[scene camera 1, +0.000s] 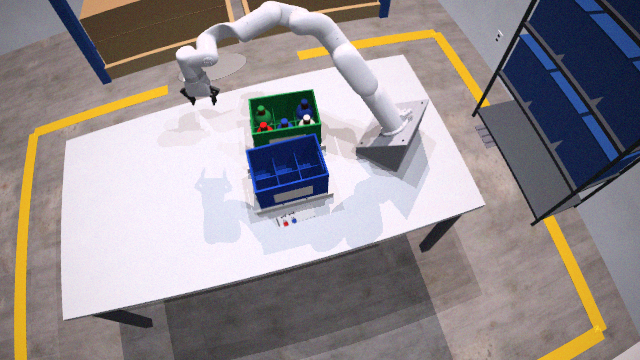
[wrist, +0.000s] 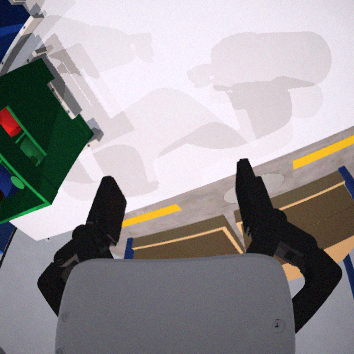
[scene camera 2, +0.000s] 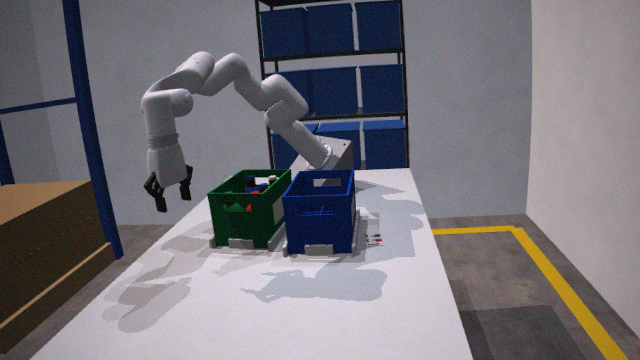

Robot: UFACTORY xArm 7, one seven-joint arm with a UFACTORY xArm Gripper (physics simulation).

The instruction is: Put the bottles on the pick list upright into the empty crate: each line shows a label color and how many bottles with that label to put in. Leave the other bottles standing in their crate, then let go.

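Places are measured from the arm's base along level axes (x back, y right, z up), in millimetres.
Pixels of known places: gripper, fingertip midpoint: (scene camera 1: pixel 204 103) (wrist: pixel 175 181) (scene camera 2: pixel 174 205); arm's base, origin of the base link: (scene camera 1: pixel 394 125) (scene camera 2: pixel 319 158).
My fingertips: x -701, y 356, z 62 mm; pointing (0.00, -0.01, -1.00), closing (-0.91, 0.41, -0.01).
Note:
For each thing: its middle in the pictures, then the offset to it from my fingertips. Level surfaces: height alone.
- green crate, body centre: (wrist: pixel 7 151) (scene camera 2: pixel 254 205) (scene camera 1: pixel 285 123) dx +297, dy -149, dz -114 mm
- green bottle, body centre: (wrist: pixel 41 149) (scene camera 2: pixel 232 215) (scene camera 1: pixel 263 119) dx +217, dy -90, dz -116 mm
- red-capped bottle, body centre: (wrist: pixel 10 111) (scene camera 1: pixel 265 135) dx +202, dy -176, dz -116 mm
- blue-capped bottle, body centre: (scene camera 1: pixel 285 131) dx +285, dy -190, dz -116 mm
- blue bottle, body centre: (wrist: pixel 8 178) (scene camera 2: pixel 253 197) (scene camera 1: pixel 304 112) dx +394, dy -124, dz -116 mm
- white bottle, body centre: (scene camera 1: pixel 307 128) dx +375, dy -206, dz -116 mm
- blue crate, body centre: (scene camera 2: pixel 323 208) (scene camera 1: pixel 287 173) dx +231, dy -379, dz -114 mm
- pick list, body centre: (scene camera 2: pixel 371 235) (scene camera 1: pixel 294 216) dx +202, dy -524, dz -201 mm
- white table, its level: dz -201 mm
My gripper (scene camera 1: pixel 204 103) (scene camera 2: pixel 173 204) (wrist: pixel 175 181) is open and empty, above the table's back edge and left of the green crate (scene camera 1: pixel 260 140) (scene camera 2: pixel 240 227) (wrist: pixel 65 155) in scene camera 1. In that crate stand a green bottle (scene camera 1: pixel 262 116), a red-capped bottle (scene camera 1: pixel 264 128), a blue-capped bottle (scene camera 1: pixel 284 123), another blue bottle (scene camera 1: pixel 304 110) and a white bottle (scene camera 1: pixel 306 120). The blue crate (scene camera 1: pixel 265 199) (scene camera 2: pixel 320 232) beside it shows empty compartments in scene camera 1. The pick list (scene camera 1: pixel 306 216) (scene camera 2: pixel 374 237) shows a red and a blue mark; its counts are too small to read.
The white table (scene camera 1: pixel 125 225) (scene camera 2: pixel 250 325) (wrist: pixel 175 60) carries both crates. The arm's wedge base (scene camera 1: pixel 385 152) stands right of them in scene camera 1. A shelf with blue bins (scene camera 2: pixel 331 30) stands behind the table in scene camera 2. Brown boxes (scene camera 1: pixel 160 35) (scene camera 2: pixel 45 240) stand beyond its back edge.

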